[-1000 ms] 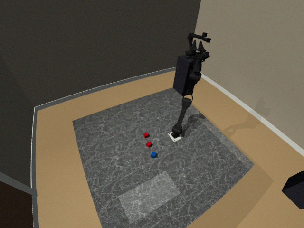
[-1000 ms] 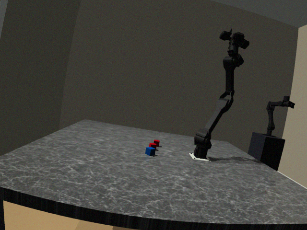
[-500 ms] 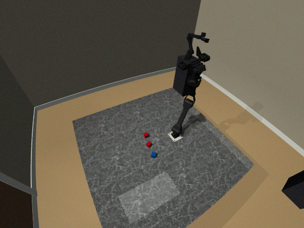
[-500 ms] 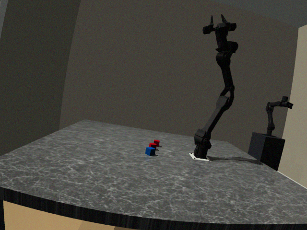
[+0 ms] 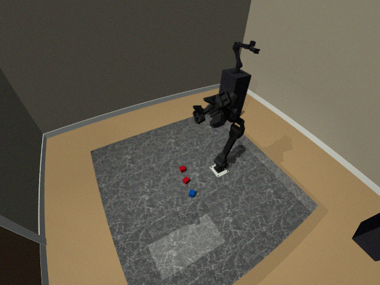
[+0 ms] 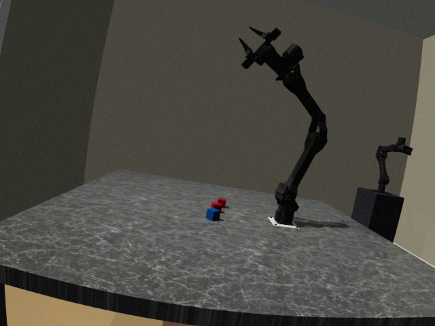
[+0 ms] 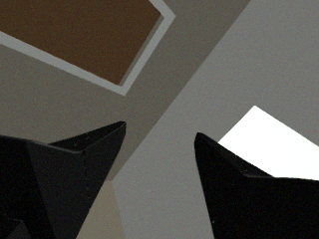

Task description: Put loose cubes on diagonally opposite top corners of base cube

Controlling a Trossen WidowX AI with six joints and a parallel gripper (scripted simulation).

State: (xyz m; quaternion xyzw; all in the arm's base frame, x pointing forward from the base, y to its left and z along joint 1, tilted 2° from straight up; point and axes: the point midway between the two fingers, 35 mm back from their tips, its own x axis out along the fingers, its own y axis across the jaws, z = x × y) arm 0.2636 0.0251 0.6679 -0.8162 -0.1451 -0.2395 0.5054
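Now: gripper tip 3 cm to the right of the blue base cube and 67 cm above it.
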